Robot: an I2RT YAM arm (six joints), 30 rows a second.
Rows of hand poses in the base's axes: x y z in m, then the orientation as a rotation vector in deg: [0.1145 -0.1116 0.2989 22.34 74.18 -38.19]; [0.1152 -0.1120 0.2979 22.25 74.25 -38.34]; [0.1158 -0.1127 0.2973 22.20 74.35 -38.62]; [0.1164 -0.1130 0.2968 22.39 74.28 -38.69]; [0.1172 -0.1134 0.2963 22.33 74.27 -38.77]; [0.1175 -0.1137 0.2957 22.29 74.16 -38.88]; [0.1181 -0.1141 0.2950 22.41 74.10 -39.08]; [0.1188 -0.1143 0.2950 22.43 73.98 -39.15]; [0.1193 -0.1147 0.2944 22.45 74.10 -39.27]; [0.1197 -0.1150 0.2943 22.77 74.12 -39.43]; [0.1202 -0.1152 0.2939 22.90 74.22 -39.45]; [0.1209 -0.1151 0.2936 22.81 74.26 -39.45]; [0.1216 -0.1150 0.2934 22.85 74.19 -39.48]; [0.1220 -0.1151 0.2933 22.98 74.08 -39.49]
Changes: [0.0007 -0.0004 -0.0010 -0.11 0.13 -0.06]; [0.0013 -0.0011 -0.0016 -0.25 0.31 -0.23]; [0.0019 -0.0014 -0.0021 -0.18 0.23 -0.39]; [0.0027 -0.0018 -0.0026 -0.26 0.25 -0.41]; [0.0030 -0.0021 -0.0032 -0.38 0.19 -0.47]; [0.0036 -0.0025 -0.0039 -0.42 0.17 -0.69]; [0.0043 -0.0027 -0.0039 -0.48 0.08 -0.76]; [0.0048 -0.0031 -0.0045 -0.49 0.22 -0.85]; [0.0052 -0.0034 -0.0046 -0.34 0.22 -1.15]; [0.0057 -0.0036 -0.0050 -0.22 0.29 -1.24]; [0.0064 -0.0035 -0.0053 -0.27 0.35 -1.18]; [0.0071 -0.0034 -0.0055 -0.28 0.28 -1.23]; [0.0075 -0.0035 -0.0056 -0.24 0.16 -1.32]
